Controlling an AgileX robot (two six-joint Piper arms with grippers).
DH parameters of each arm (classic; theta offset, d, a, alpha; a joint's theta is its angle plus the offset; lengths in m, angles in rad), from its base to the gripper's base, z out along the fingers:
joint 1: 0 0.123 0 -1.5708
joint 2: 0.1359 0 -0.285 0
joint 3: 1.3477 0 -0.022 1.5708
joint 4: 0 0.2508 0 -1.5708
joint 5: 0 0 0.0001 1.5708
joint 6: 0 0.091 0 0
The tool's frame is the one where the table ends.
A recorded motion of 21 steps. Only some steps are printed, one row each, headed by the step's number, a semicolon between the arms.
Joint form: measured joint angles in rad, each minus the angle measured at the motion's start. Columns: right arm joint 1, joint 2, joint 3, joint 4, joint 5, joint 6; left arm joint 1, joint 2, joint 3, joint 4, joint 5, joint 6.
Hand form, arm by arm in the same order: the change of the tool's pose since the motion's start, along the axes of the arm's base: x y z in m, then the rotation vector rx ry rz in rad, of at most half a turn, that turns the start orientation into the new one. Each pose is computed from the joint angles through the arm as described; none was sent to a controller.
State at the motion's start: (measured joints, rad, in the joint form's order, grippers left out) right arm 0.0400 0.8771 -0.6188 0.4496 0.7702 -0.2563; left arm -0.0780 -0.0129 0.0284 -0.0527 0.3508 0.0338
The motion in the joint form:
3: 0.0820 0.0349 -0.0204 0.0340 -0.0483 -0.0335; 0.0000 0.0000 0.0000 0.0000 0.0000 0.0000
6: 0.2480 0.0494 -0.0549 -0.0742 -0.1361 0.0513; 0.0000 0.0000 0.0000 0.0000 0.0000 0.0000
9: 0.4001 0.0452 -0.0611 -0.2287 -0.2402 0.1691; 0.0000 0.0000 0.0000 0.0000 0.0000 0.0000
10: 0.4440 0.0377 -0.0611 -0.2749 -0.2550 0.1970; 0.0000 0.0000 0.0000 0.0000 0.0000 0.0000
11: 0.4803 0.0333 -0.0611 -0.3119 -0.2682 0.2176; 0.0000 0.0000 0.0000 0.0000 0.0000 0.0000
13: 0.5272 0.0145 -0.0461 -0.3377 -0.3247 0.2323; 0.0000 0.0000 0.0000 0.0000 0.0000 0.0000
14: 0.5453 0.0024 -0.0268 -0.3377 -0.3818 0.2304; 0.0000 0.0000 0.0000 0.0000 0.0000 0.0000
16: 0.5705 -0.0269 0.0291 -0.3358 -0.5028 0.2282; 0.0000 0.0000 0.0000 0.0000 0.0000 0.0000
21: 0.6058 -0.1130 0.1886 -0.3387 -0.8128 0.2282; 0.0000 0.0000 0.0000 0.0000 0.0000 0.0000
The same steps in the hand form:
3: 0.0074 0.0142 0.0039 0.0121 -0.0380 0.0789; 0.0000 0.0000 0.0000 0.0000 0.0000 0.0000
6: 0.0100 0.0353 0.0143 -0.0289 -0.1233 0.1698; 0.0000 0.0000 0.0000 0.0000 0.0000 0.0000
9: 0.0070 0.0529 0.0214 -0.0669 -0.2311 0.2398; 0.0000 0.0000 0.0000 0.0000 0.0000 0.0000
10: 0.0036 0.0576 0.0234 -0.0798 -0.2587 0.2713; 0.0000 0.0000 0.0000 0.0000 0.0000 0.0000
11: 0.0010 0.0617 0.0249 -0.0899 -0.2822 0.2989; 0.0000 0.0000 0.0000 0.0000 0.0000 0.0000
13: -0.0040 0.0666 0.0274 -0.0759 -0.3442 0.3289; 0.0000 0.0000 0.0000 0.0000 0.0000 0.0000
14: -0.0060 0.0685 0.0276 -0.0564 -0.3915 0.3359; 0.0000 0.0000 0.0000 0.0000 0.0000 0.0000
16: -0.0109 0.0693 0.0240 -0.0174 -0.4783 0.3365; 0.0000 0.0000 0.0000 0.0000 0.0000 0.0000
21: -0.0249 0.0625 0.0114 0.0768 -0.6934 0.3064; 0.0000 0.0000 0.0000 0.0000 0.0000 0.0000

